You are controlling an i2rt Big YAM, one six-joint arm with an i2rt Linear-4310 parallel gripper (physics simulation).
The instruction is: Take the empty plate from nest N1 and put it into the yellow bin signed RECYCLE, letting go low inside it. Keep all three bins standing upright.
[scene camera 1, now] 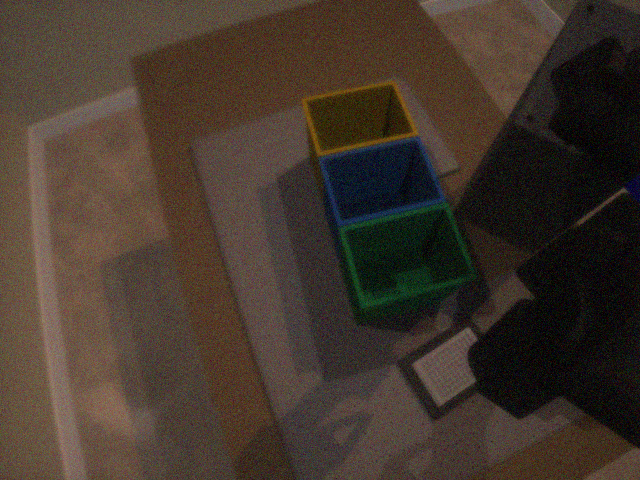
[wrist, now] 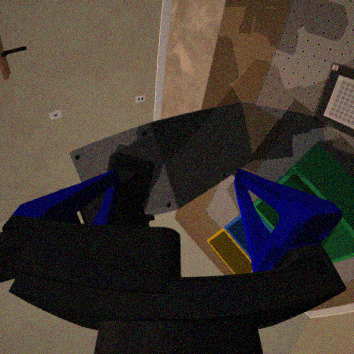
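Where they show: gripper, fingertip midpoint: [wrist: 176,175]; arm's base, link origin: [scene camera 1: 600,93] [wrist: 127,184].
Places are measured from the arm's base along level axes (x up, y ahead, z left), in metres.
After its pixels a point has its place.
A white plate with a grid of wells [scene camera 1: 444,369] {x -0.337, y 0.221, z 0.279 m} [wrist: 342,102] {x -0.343, y 0.166, z 0.260 m} sits in a dark-framed nest [scene camera 1: 422,390] {x -0.347, y 0.267, z 0.304 m} [wrist: 328,94] {x -0.347, y 0.135, z 0.255 m}; the arm covers its right part in the scene view, and no nest label is readable. The yellow bin [scene camera 1: 356,121] {x -0.269, y 0.261, z -0.222 m} [wrist: 230,251] {x -0.219, y 0.271, z -0.222 m} stands upright at the far end of a row of three, its inside showing no plate in the scene view. My gripper [wrist: 176,175] {x 0.016, y 0.115, z 0.191 m} is open and empty, its blue fingers wide apart. In the wrist view the plate lies beyond the right finger, at the upper right. The fingertips are hidden in the scene view.
The blue bin [scene camera 1: 382,180] {x -0.296, y 0.240, z -0.091 m} [wrist: 239,231] {x -0.204, y 0.223, z -0.091 m} and green bin [scene camera 1: 408,248] {x -0.347, y 0.217, z 0.042 m} [wrist: 320,170] {x -0.251, y 0.222, z 0.159 m} stand upright beside the yellow one, on a grey board [scene camera 1: 232,206] {x -0.359, y 0.549, z -0.135 m}. The green bin is nearest the nest. A dark panel [scene camera 1: 522,191] {x -0.197, y 0.037, z 0.033 m} [wrist: 205,150] {x -0.181, y 0.026, z 0.043 m} lies right of the bins in the scene view.
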